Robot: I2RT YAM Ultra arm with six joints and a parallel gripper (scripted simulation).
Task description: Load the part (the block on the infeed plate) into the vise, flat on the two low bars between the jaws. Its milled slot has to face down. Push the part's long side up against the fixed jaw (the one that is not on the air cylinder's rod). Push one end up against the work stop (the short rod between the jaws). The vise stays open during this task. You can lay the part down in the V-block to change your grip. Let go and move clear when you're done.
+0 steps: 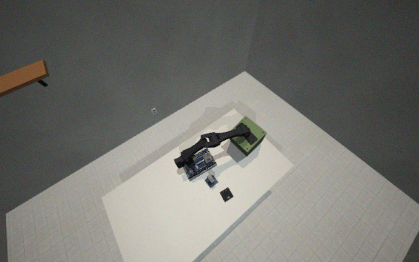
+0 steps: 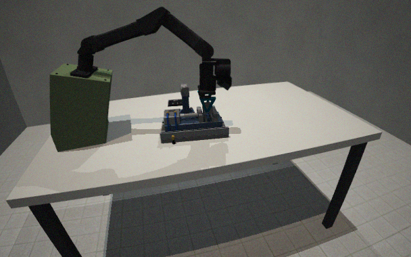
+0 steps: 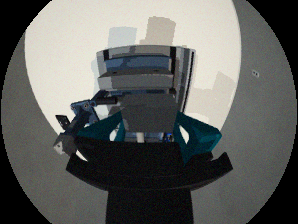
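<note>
Right now my hand is 10 mm above the grey block part. The rest, counted from my hand: cylinder rod (80 mm behind, 30 mm to the left, 40 mm below); then air cylinder (150 mm behind, 30 mm to the left, 40 mm below); then vise (60 mm behind, 30 mm to the left, 80 mm below).
</note>
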